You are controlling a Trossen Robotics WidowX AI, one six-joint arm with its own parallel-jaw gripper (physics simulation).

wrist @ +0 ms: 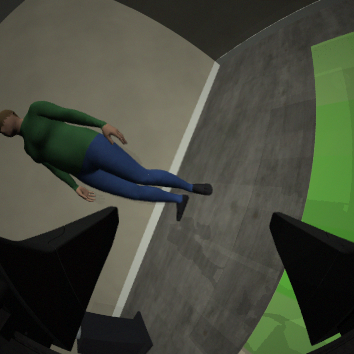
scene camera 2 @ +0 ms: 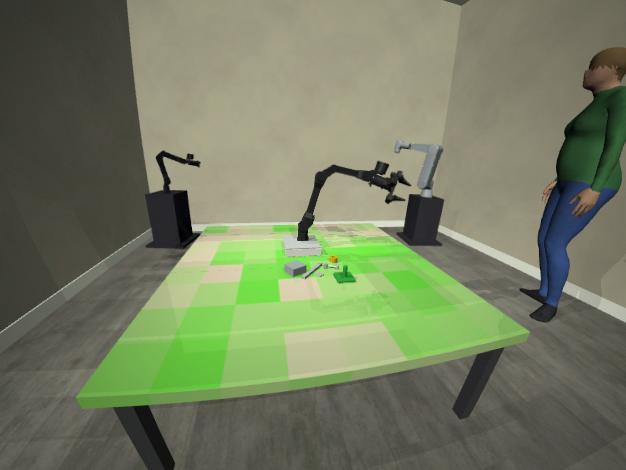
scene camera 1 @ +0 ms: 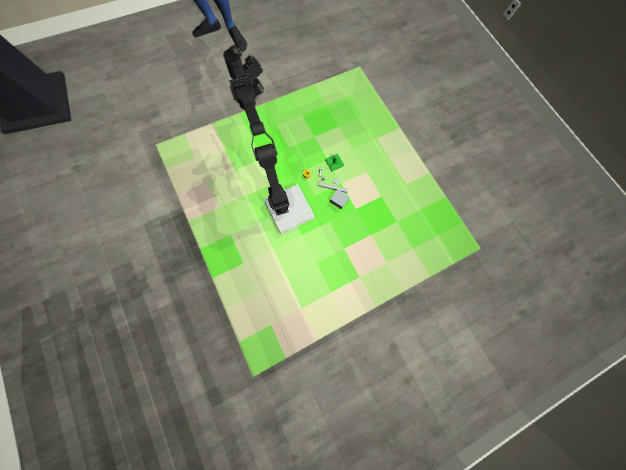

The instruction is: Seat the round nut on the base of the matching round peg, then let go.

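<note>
The orange round nut (scene camera 1: 306,177) (scene camera 2: 333,260) lies on the table, apart from the peg, between the arm's base and the green peg base. The green round peg (scene camera 2: 345,271) stands upright on its square green base (scene camera 1: 338,164) (scene camera 2: 344,278); no nut is around it. My gripper (scene camera 2: 406,191) (wrist: 197,218) is open and empty. It is held high, beyond the table's side edge, far from nut and peg. In the wrist view its two black fingers stand wide apart; the nut and peg do not show there.
A grey block (scene camera 1: 339,197) (scene camera 2: 295,268), a grey bar (scene camera 1: 332,187) (scene camera 2: 311,270), a small bolt-like piece (scene camera 1: 320,172) and other small grey pieces lie near the nut and peg. The arm stands on a white base (scene camera 1: 299,214) (scene camera 2: 302,250). A person (scene camera 2: 586,146) (wrist: 65,145) stands beside the table.
</note>
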